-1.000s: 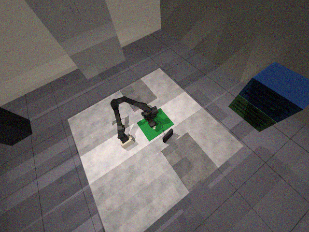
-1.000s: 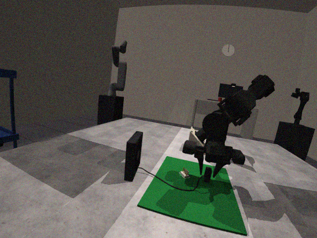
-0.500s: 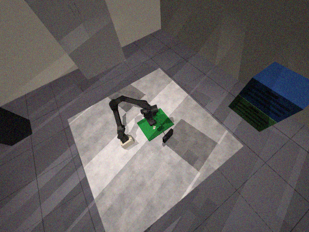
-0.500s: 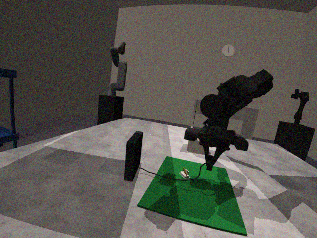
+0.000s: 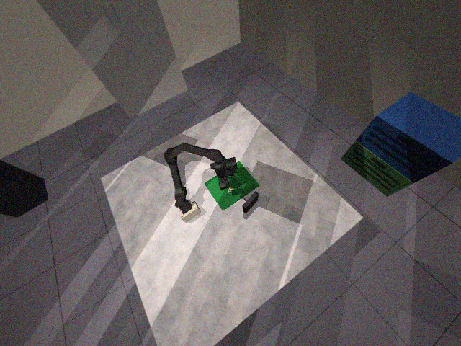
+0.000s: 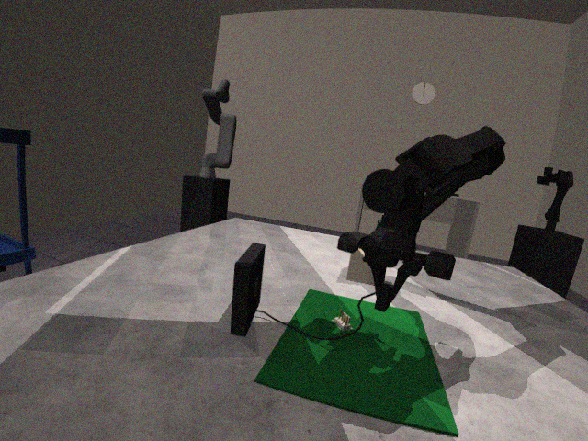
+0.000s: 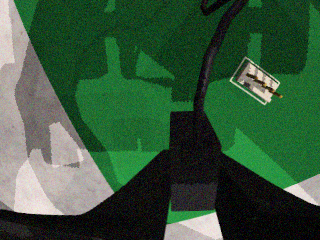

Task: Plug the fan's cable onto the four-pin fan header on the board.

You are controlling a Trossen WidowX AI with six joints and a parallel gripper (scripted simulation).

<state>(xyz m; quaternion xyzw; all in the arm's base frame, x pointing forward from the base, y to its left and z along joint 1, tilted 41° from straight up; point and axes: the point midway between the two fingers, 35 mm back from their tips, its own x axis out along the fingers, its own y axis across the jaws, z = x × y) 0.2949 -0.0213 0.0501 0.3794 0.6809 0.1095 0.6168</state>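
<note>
My gripper tip is 8 cm above the green board, 4 cm short of it and 3 cm to the left of it. Round my gripper tip: black plug: 1 cm above; then black fan: 22 cm to the right, 4 cm ahead, 1 cm below.
</note>
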